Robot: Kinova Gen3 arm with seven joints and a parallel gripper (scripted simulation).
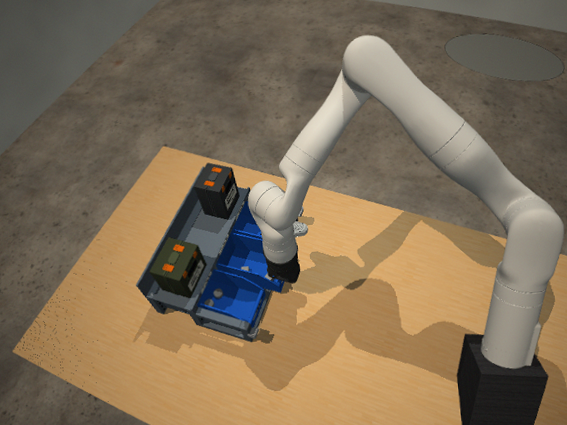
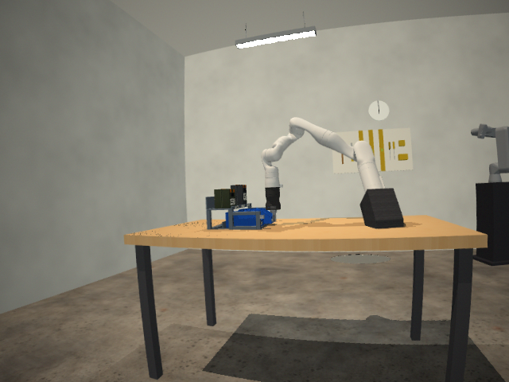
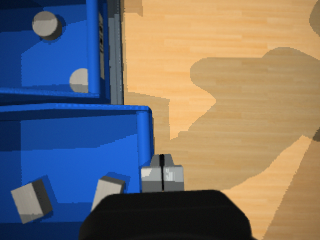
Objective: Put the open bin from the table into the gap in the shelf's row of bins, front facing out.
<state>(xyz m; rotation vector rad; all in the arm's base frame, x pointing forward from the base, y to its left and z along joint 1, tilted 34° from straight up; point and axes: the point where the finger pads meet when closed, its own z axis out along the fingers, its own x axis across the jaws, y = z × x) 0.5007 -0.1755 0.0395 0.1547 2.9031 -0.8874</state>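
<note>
Now: the shelf lip 40 mm ahead of my hand and 30 mm below it. Also, from my hand: green box (240 mm ahead, 90 mm to the left, 120 mm above); then black box (210 mm ahead, 140 mm to the right, 130 mm above).
</note>
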